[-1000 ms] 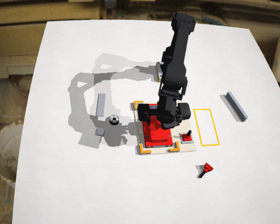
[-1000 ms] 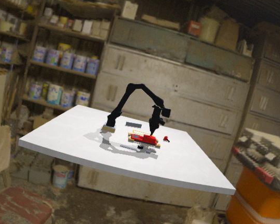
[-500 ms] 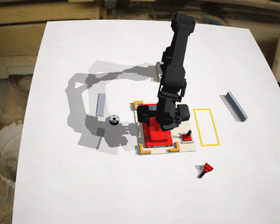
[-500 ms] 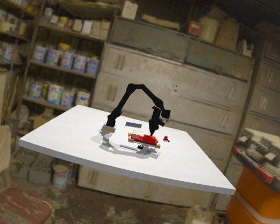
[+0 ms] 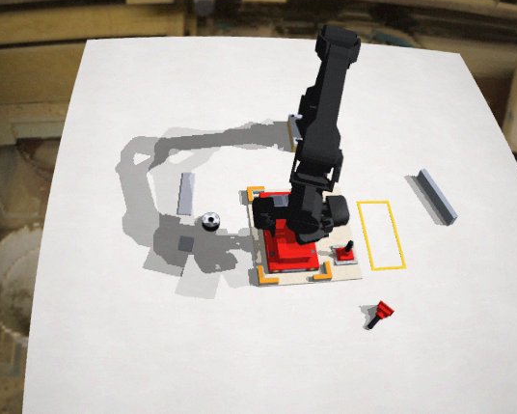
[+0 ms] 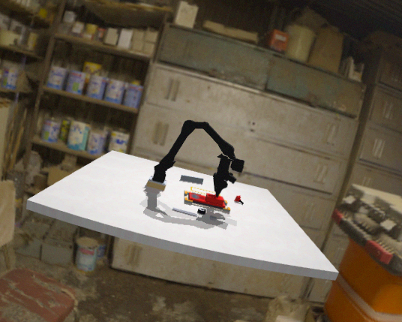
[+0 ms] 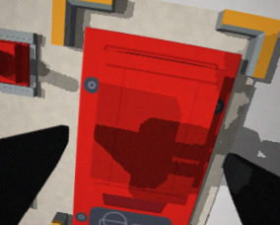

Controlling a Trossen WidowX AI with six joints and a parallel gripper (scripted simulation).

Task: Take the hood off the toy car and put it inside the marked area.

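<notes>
Right now my gripper tip is 20 mm above the red hood. Round my gripper tip: black-and-silver wheel (100 mm behind, 160 mm to the right, 60 mm below); then small grey square (50 mm behind, 220 mm to the right, 60 mm below).
</notes>
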